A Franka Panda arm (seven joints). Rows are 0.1 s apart.
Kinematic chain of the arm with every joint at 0, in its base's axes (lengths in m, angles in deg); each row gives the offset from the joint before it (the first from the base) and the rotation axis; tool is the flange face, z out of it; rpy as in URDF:
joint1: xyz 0 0 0.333 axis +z
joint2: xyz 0 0 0 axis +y
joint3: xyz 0 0 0.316 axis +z
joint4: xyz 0.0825 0 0 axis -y
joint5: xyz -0.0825 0 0.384 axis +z
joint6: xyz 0 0 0 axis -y
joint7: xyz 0.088 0 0 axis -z
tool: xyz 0 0 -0.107 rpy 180 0 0
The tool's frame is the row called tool.
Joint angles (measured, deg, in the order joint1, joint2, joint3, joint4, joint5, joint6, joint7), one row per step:
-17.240, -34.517, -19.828, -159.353, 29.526, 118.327, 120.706
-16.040, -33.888, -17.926, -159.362, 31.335, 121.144, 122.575
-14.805, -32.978, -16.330, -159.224, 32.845, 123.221, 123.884
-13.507, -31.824, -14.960, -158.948, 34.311, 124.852, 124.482
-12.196, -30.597, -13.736, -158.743, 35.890, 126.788, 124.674
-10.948, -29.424, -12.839, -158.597, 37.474, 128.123, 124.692
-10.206, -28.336, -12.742, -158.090, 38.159, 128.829, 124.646
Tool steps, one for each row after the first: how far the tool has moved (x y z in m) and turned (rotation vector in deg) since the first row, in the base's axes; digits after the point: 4 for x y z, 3 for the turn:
0.0120, 0.0096, 0.0009, -0.875, -0.092, -1.353
0.0227, 0.0194, 0.0002, -1.426, 0.048, -1.917
0.0329, 0.0294, -0.0017, -1.783, 0.132, -1.777
0.0425, 0.0389, -0.0045, -2.231, -0.065, -1.647
0.0500, 0.0481, -0.0084, -2.170, -0.044, -1.386
0.0554, 0.0503, -0.0104, -2.165, 0.014, -1.402

